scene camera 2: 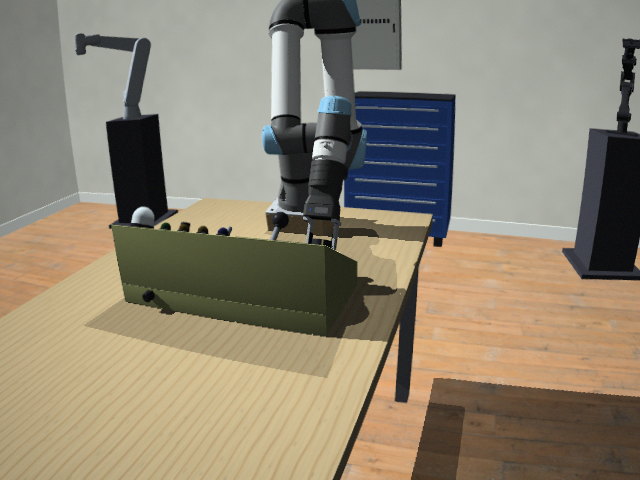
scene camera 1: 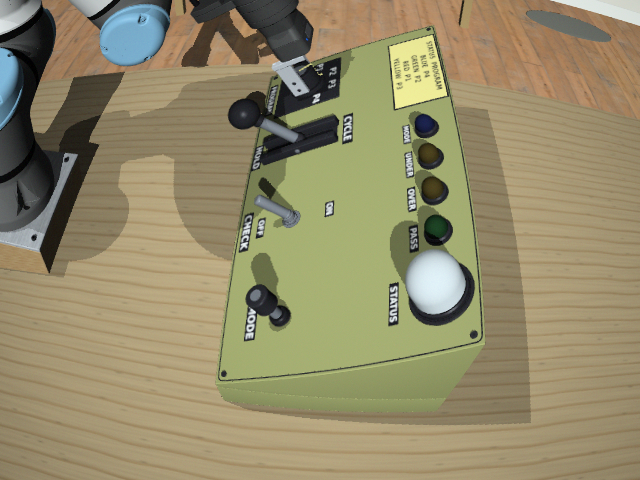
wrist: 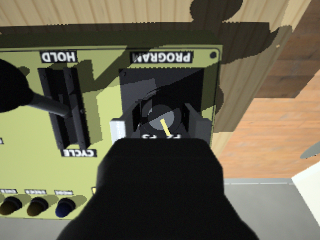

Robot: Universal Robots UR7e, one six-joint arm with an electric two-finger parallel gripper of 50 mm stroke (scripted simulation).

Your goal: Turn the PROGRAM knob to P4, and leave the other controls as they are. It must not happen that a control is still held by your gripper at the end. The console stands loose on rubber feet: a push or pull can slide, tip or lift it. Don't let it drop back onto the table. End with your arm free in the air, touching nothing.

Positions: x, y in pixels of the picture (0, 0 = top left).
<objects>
The gripper shows in scene camera 2, in scene camera 1 and in the wrist view (161, 112). One and the same spot on the gripper: (scene camera 1: 291, 78) is (scene camera 2: 311, 232).
</objects>
